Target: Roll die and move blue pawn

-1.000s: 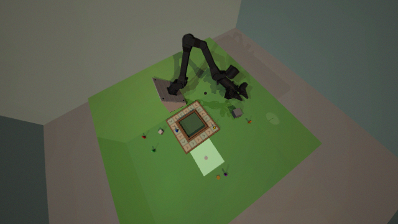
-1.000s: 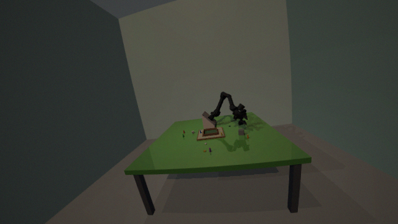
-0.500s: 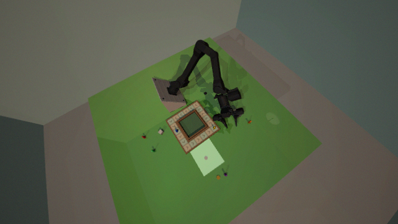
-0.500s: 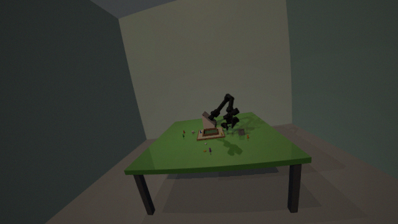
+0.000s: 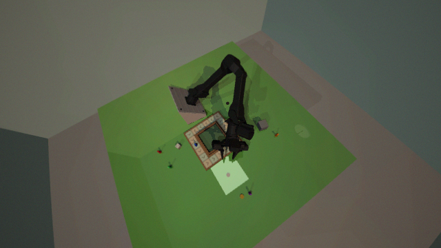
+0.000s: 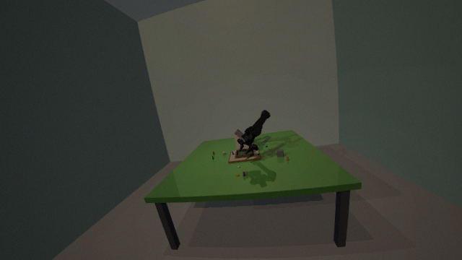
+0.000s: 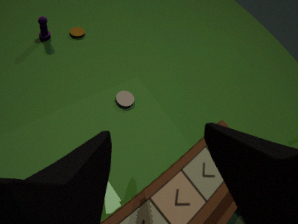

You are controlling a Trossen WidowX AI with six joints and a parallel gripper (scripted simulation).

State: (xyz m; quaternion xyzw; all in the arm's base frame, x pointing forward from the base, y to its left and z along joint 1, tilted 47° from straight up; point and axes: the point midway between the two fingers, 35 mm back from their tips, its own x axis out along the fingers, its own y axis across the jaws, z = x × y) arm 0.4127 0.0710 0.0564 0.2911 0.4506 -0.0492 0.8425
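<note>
Right now my gripper tip is 250 mm to the left of the die, 210 mm past it and 80 mm above it. The rest, counted from my gripper tip: purple pawn 210 mm ahead, 70 mm below, 40 mm to the left; green tray 170 mm behind, 80 mm below, 30 mm to the right; yellow pawn 100 mm to the left, 80 mm behind, 60 mm below.
</note>
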